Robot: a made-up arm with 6 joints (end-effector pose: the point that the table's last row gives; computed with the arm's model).
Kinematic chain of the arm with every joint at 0, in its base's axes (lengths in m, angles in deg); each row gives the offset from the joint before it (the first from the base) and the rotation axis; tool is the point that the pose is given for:
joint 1: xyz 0 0 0.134 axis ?
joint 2: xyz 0 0.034 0 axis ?
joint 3: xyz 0 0 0.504 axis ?
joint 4: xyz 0 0 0.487 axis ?
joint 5: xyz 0 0 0 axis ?
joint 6: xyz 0 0 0.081 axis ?
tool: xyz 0 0 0
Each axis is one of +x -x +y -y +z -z.
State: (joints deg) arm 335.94 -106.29 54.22 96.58 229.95 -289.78
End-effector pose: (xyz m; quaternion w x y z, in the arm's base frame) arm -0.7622 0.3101 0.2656 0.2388 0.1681 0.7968 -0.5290
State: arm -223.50 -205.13 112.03 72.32 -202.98 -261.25
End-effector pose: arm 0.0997 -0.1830 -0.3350 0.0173 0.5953 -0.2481 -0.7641
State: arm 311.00 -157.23 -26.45 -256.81 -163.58 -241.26
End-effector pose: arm -0.1053 0.1390 -0.7395 0.9477 0.0831 -0.1286 -0.2801
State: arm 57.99 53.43 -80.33 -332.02 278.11 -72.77
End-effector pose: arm 0.0646 0.0965 0.8467 0.5878 0.7637 -0.2272 0.1400
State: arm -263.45 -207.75 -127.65 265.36 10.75 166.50
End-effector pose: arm -0.0724 0.4642 0.2036 0.1182 0.0454 0.2195 0.9674
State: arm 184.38 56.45 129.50 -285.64 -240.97 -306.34
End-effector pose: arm -0.3458 -0.1290 -0.0308 0.0981 0.1956 -0.4563 0.8625
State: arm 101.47 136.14 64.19 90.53 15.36 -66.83
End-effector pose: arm -0.0848 0.1390 -0.7594 0.1967 0.5941 -0.7743 0.0936
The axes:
joint 1: +z
joint 2: +y
joint 3: +y
joint 4: +z
joint 5: +y
joint 6: +z

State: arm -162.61 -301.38 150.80 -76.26 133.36 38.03
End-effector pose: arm -0.2037 -0.0395 0.0276 0.7922 -0.1840 -0.3531 -0.4624
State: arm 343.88 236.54 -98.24 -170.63 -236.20 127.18
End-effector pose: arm -0.0675 0.0435 -0.4297 0.7847 0.0189 0.1388 -0.6038
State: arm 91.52 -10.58 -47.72 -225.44 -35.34 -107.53
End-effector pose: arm 0.0139 -0.5457 0.9480 0.3876 0.3081 -0.1344 0.8583
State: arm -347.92 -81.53 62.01 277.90 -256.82 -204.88
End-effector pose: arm -0.6213 -0.1781 0.6535 0.3755 0.6597 -0.3872 0.5233
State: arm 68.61 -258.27 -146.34 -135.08 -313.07 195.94
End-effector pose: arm 0.0374 0.0743 0.3882 0.2200 0.3007 -0.5900 0.7163
